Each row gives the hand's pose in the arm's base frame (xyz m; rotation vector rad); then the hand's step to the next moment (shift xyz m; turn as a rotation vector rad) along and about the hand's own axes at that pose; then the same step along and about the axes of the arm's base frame.
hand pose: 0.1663 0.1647 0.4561 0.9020 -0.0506 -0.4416
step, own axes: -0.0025 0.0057 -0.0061 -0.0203 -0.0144 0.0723
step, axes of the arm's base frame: 0.0011 0.0086 0.0009 -0.0398 -0.0538 0.0370
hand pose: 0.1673 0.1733 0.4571 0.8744 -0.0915 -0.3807
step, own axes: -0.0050 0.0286 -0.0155 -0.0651 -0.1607 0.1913
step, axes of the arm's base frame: 0.0072 0.0297 0.0122 -0.1512 -0.2092 0.0052
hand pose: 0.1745 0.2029 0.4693 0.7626 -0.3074 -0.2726
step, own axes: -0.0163 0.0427 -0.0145 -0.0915 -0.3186 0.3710
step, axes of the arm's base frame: -0.0041 0.0444 0.0176 -0.2621 -0.4227 0.0112
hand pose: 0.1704 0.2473 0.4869 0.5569 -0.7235 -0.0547
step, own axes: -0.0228 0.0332 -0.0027 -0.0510 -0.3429 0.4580
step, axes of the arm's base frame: -0.0201 0.0350 0.0010 -0.2839 -0.4934 0.0771
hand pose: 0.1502 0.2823 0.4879 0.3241 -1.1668 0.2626
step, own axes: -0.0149 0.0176 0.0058 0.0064 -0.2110 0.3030
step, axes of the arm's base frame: -0.0169 0.0135 -0.0098 -0.1787 -0.3104 0.0900
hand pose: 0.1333 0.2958 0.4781 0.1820 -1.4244 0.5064
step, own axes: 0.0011 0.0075 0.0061 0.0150 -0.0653 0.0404
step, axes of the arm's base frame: -0.0087 0.0043 0.0007 -0.0067 -0.0709 0.0323
